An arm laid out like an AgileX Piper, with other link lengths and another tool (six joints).
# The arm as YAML. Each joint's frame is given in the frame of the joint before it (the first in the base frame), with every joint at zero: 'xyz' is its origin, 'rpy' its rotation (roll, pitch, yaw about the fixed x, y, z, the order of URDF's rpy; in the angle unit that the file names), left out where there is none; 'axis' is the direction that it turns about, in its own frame. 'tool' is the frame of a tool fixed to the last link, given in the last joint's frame.
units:
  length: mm
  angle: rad
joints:
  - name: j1
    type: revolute
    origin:
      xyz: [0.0, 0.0, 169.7]
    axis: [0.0, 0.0, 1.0]
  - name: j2
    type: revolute
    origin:
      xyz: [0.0, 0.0, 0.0]
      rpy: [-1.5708, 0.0, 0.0]
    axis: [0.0, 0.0, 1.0]
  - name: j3
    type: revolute
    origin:
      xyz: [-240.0, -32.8, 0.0]
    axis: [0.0, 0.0, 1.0]
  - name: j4
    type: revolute
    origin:
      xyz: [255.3, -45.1, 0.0]
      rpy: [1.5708, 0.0, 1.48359]
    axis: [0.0, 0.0, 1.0]
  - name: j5
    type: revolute
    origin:
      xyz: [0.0, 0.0, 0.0]
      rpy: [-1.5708, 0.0, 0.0]
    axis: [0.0, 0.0, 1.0]
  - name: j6
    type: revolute
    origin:
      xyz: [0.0, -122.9, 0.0]
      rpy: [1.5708, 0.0, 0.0]
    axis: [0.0, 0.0, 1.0]
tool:
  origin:
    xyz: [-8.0, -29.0, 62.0]
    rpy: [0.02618, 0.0, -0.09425]
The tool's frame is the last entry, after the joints.
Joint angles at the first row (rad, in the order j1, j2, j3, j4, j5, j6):
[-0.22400, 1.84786, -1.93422, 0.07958, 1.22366, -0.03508]
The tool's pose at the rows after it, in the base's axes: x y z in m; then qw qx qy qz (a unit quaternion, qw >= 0):
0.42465 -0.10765 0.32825 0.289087 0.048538 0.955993 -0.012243
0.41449 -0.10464 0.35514 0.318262 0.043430 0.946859 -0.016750
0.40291 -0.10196 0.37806 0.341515 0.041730 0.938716 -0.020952
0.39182 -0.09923 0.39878 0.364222 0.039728 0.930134 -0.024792
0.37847 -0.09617 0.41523 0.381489 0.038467 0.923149 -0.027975
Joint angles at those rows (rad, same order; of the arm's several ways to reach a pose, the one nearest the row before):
[-0.22400, 1.78434, -1.93416, 0.10451, 1.22907, -0.04192]
[-0.22399, 1.72230, -1.93418, 0.10803, 1.22963, -0.04927]
[-0.22401, 1.66624, -1.93424, 0.10804, 1.23569, -0.04929]
[-0.22399, 1.61511, -1.93426, 0.10900, 1.23765, -0.05035]
[-0.22402, 1.55932, -1.91964, 0.10902, 1.24096, -0.05038]

